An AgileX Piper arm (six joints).
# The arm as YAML. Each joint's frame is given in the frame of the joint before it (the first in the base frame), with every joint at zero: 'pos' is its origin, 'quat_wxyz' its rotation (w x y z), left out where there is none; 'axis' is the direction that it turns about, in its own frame. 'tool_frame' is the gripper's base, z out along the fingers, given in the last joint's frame.
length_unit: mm
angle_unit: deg
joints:
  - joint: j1
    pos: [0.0, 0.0, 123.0]
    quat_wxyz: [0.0, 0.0, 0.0, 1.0]
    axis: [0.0, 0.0, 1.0]
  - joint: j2
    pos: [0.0, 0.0, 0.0]
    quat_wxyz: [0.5, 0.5, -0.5, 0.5]
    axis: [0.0, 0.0, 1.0]
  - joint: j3
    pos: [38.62, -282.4, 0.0]
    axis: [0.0, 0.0, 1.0]
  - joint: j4
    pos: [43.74, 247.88, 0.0]
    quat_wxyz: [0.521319, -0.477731, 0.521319, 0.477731]
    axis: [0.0, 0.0, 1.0]
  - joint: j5
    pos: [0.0, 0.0, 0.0]
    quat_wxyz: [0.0, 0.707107, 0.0, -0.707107]
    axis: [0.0, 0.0, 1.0]
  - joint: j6
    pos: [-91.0, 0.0, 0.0]
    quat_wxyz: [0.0, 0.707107, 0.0, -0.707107]
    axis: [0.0, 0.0, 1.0]
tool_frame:
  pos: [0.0, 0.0, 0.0]
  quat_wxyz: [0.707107, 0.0, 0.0, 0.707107]
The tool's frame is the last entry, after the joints.
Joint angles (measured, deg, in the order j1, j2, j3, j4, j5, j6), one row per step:
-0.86 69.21 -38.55 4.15 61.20 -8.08
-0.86 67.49 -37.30 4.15 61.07 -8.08
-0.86 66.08 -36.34 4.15 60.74 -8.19
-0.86 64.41 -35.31 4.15 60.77 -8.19
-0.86 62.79 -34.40 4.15 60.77 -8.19
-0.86 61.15 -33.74 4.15 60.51 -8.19
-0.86 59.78 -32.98 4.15 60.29 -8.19
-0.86 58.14 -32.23 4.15 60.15 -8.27
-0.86 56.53 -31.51 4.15 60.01 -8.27
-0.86 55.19 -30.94 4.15 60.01 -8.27
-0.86 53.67 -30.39 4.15 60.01 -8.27
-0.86 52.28 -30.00 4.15 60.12 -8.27
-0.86 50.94 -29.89 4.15 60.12 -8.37
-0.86 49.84 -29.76 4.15 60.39 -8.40
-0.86 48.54 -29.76 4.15 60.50 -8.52
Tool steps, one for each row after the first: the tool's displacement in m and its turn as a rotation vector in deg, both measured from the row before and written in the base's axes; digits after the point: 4 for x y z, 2 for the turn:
-0.0066 0.0001 -0.0001 -0.01 -0.60 -0.01
-0.0049 0.0001 0.0001 -0.03 -0.79 0.09
-0.0060 0.0001 0.0003 -0.01 -0.61 0.00
-0.0055 0.0001 0.0005 -0.01 -0.71 0.00
-0.0044 0.0001 0.0015 -0.03 -1.24 -0.02
-0.0042 0.0001 0.0002 -0.02 -0.83 -0.01
-0.0048 0.0001 0.0008 -0.03 -1.03 0.07
-0.0046 0.0001 0.0007 -0.02 -1.03 -0.01
-0.0039 0.0001 0.0005 -0.01 -0.77 0.00
-0.0042 0.0001 0.0009 -0.01 -0.97 0.00
-0.0037 0.0001 0.0012 -0.01 -0.89 0.01
-0.0027 0.0000 0.0023 -0.04 -1.24 0.10
-0.0028 0.0001 0.0016 -0.01 -0.70 0.05
-0.0027 0.0000 0.0026 -0.05 -1.20 0.12

